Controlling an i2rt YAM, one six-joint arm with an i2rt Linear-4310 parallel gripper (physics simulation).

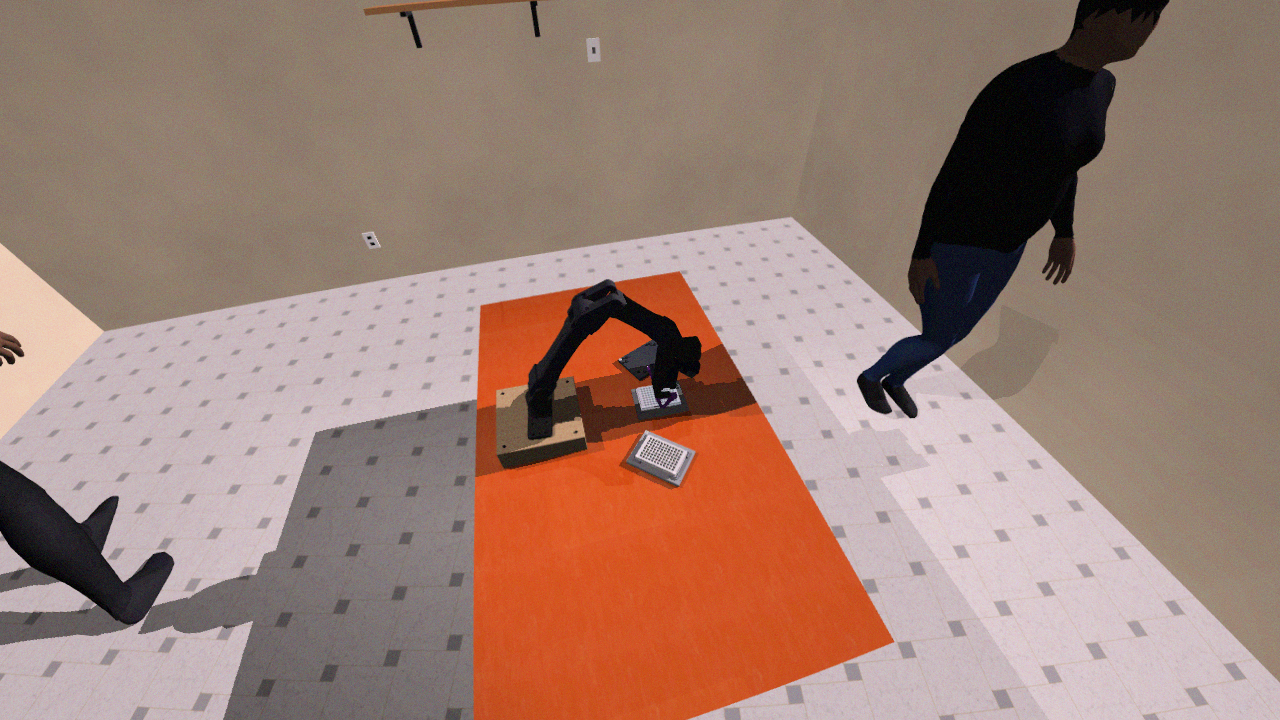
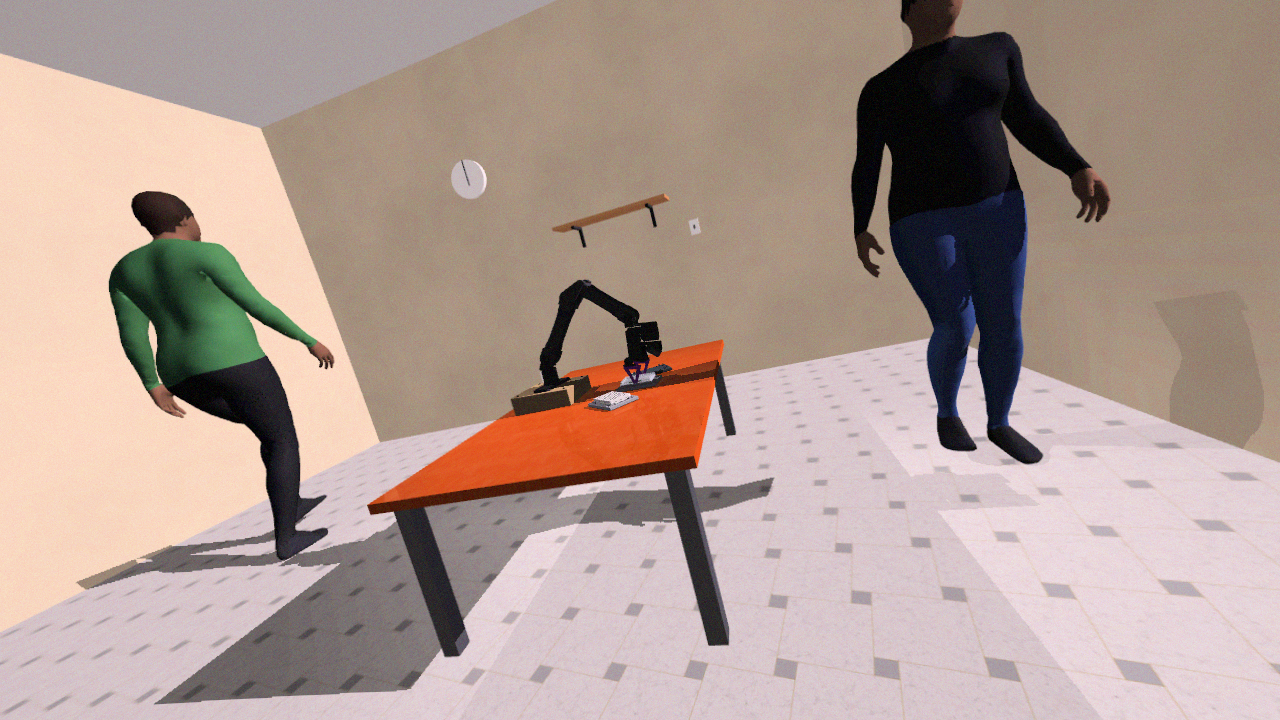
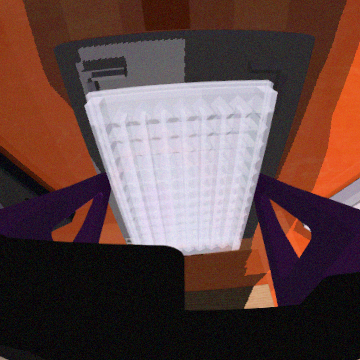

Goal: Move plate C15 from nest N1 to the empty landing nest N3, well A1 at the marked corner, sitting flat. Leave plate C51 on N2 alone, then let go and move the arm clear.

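Observation:
Plate C15 (image 1: 646,398) (image 3: 185,175), white with a grid of wells, lies on the middle nest (image 1: 653,416) (image 3: 225,50), in shadow. My gripper (image 1: 666,400) (image 2: 635,374) (image 3: 181,180) is open around it, with a purple finger close beside each long side. Whether the fingers touch it, and whether it is fully flat, I cannot tell. Plate C51 (image 1: 660,453) (image 2: 614,398) sits on the nearer nest (image 1: 671,478). The dark far nest (image 1: 637,360) is empty. Nest labels and the marked corner cannot be read.
The arm's wooden base block (image 1: 514,429) (image 2: 532,401) stands on the orange table (image 1: 626,573) (image 2: 554,447), left of the nests. A person in black (image 1: 1020,152) (image 2: 948,125) stands beyond the table's right side, and a person in green (image 2: 187,304) stands to its left.

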